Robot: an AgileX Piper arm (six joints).
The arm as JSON. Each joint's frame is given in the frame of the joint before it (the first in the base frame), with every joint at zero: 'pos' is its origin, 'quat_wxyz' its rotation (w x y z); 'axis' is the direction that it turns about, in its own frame. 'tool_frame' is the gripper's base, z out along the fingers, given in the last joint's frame.
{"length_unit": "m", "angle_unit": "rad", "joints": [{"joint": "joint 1", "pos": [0.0, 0.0, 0.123], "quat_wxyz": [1.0, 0.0, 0.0, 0.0], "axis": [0.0, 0.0, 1.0]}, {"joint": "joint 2", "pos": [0.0, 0.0, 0.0], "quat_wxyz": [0.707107, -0.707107, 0.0, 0.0], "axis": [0.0, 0.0, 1.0]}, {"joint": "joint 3", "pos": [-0.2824, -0.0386, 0.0], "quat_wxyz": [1.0, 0.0, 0.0, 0.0], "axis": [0.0, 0.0, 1.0]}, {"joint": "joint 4", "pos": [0.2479, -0.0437, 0.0], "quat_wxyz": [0.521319, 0.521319, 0.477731, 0.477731], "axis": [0.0, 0.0, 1.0]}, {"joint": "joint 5", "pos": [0.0, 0.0, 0.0], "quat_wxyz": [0.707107, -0.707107, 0.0, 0.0], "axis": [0.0, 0.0, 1.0]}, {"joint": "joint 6", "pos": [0.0, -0.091, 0.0], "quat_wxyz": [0.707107, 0.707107, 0.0, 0.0], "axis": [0.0, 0.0, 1.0]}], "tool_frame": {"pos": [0.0, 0.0, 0.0], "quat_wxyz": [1.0, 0.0, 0.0, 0.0]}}
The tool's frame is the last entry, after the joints.
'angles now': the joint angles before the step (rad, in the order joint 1, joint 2, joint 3, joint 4, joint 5, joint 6). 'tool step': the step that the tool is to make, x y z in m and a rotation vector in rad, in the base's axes. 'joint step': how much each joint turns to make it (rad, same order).
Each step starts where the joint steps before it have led.
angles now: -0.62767 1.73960 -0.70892 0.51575 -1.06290 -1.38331
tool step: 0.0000 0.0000 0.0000 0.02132 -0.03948 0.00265
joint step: -0.00010 -0.00001 0.00006 -0.00047 -0.00001 0.04520
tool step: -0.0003 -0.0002 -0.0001 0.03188 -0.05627 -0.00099
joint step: 0.00008 0.00005 -0.00019 0.00533 0.00010 0.06186
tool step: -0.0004 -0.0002 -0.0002 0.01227 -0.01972 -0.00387
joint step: 0.00007 0.00015 0.00013 0.00602 -0.00028 0.02014
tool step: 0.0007 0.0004 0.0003 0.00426 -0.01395 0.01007
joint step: -0.00014 -0.00020 0.00005 -0.01127 0.00018 0.02022
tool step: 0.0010 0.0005 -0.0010 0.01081 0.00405 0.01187
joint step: 0.00017 -0.00008 -0.00011 -0.00895 0.01444 0.00654
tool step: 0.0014 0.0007 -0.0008 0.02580 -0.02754 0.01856
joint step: -0.00010 0.00013 -0.00020 -0.01636 0.01336 0.04558
